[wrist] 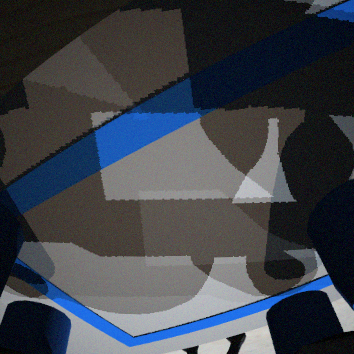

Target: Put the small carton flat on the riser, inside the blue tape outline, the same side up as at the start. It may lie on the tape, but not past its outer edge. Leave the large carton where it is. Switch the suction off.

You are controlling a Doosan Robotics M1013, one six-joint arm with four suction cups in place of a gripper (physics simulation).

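Places are measured from the arm's base along level axes (x back, y left, z down), in millimetres.
Where they show: end effector, tool point: [167,282].
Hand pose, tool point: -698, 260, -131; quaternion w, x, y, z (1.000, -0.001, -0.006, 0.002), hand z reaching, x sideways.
Things, the pixels of their top centre, and the offset from my tool point, as dx, dy, dz. "*": a spot on its surface instead.
- riser, middle of its top: [213,249] +21, -4, +14
- blue tape outline, surface spot: [220,314] * +32, +61, +14
The riser [165,320] fills most of the view, grey and heavily crossed by overlapping shadows. The blue tape outline [220,314] lies on it. One corner shows low in the view, and another strip crosses from the left edge to the upper right. My gripper [170,280] shows as four dark suction cups, two at each side. The riser's surface shows between them, and I see no carton against the cups, so they look open and empty. Neither the small carton nor the large carton can be made out. The cups' exact height above the riser is hard to tell.
A pale surface [260,342] with dark marks shows past the riser's edge at the bottom right. The upper left and top are very dark, so details there are hidden.
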